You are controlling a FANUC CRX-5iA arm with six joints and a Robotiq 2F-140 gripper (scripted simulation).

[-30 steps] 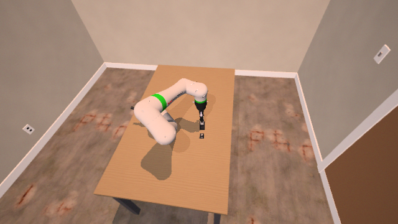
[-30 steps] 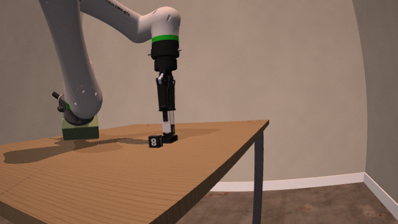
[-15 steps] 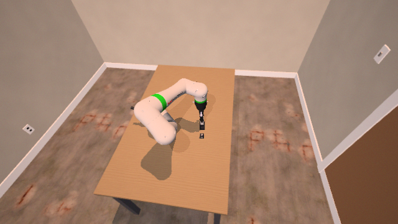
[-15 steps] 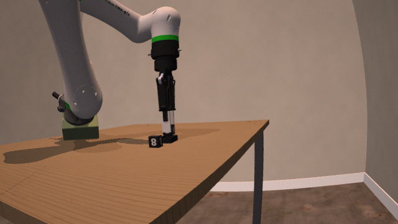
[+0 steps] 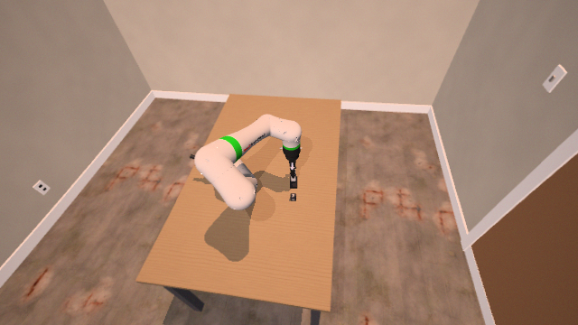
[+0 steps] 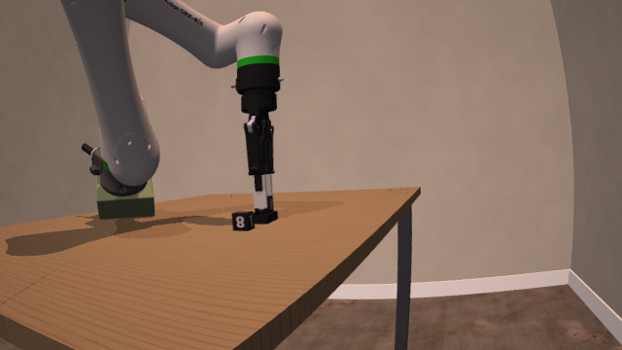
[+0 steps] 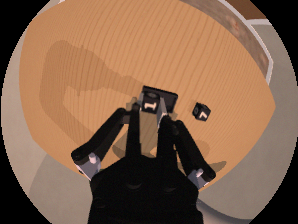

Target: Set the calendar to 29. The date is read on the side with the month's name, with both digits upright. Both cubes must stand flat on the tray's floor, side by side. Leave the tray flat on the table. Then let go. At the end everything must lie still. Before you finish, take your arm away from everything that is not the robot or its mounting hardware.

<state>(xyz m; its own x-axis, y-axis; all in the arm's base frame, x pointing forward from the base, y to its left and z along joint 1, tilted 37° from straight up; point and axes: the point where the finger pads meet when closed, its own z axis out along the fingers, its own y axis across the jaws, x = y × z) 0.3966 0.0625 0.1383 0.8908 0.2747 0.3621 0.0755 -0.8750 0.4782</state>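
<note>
My gripper is now 50 mm above the black calendar tray and 20 mm to the left of it.
</note>
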